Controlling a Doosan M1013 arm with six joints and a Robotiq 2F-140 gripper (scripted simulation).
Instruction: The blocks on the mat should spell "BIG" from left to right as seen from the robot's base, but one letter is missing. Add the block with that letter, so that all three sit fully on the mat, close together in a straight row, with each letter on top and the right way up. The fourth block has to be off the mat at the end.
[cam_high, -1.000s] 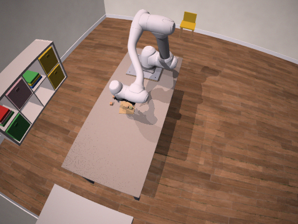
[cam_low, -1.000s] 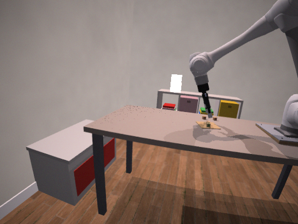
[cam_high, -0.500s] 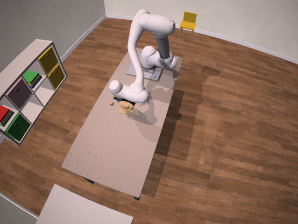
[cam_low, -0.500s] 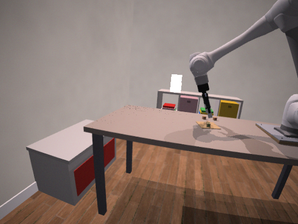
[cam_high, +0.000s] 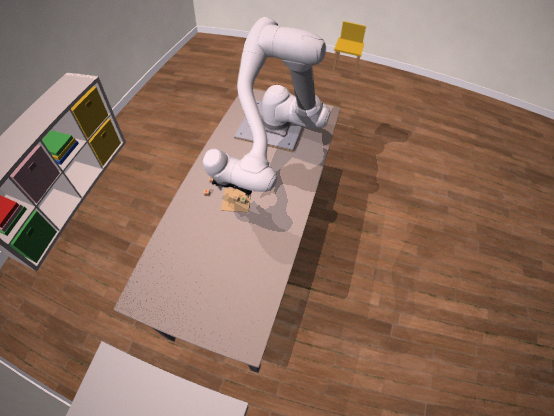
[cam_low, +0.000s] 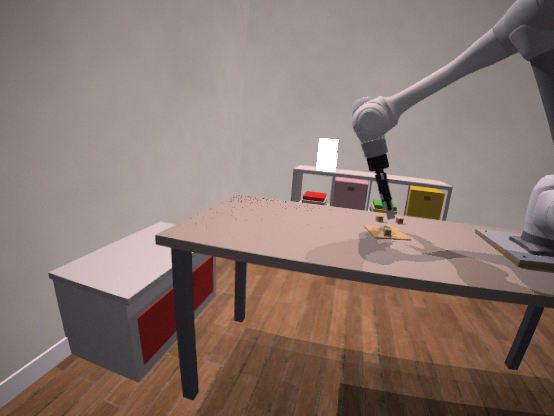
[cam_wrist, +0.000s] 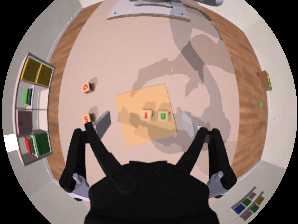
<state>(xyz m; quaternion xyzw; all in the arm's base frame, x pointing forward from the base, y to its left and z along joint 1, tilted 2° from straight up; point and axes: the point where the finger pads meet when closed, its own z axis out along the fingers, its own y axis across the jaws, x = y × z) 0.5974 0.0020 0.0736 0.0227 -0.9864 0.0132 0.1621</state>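
Now: hand 1 cm short of the block, 16 cm to the left of it and 7 cm above it.
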